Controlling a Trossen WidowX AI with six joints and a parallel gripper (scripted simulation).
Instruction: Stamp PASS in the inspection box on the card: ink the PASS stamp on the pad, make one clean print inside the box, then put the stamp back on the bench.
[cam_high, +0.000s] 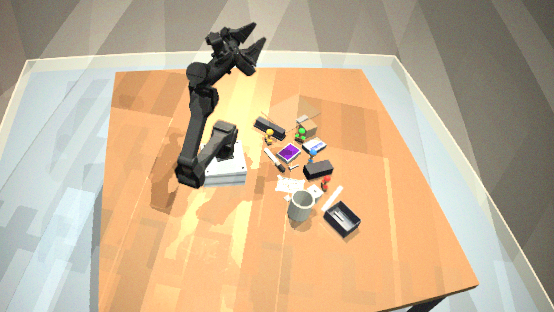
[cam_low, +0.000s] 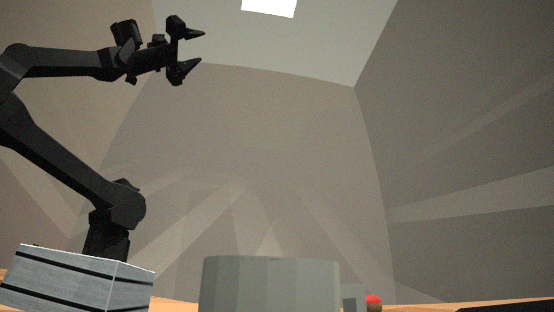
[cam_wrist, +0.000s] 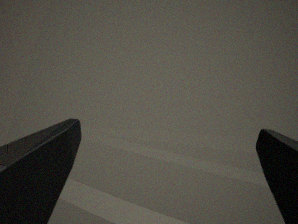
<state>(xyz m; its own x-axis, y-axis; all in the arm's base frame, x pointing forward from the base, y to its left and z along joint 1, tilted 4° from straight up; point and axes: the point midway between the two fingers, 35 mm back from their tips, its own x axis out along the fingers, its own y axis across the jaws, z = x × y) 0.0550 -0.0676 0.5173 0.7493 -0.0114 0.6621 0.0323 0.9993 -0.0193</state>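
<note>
Now: gripper tip 31 cm short of the green-knobbed stamp, 13 cm to the right of it and 60 cm above it. Round my gripper tip: yellow-knobbed stamp (18 cm ahead, 15 cm to the left, 60 cm below); then grey cup (17 cm ahead, 21 cm to the right, 59 cm below); then marker (17 cm ahead, 3 cm to the left, 61 cm below).
</note>
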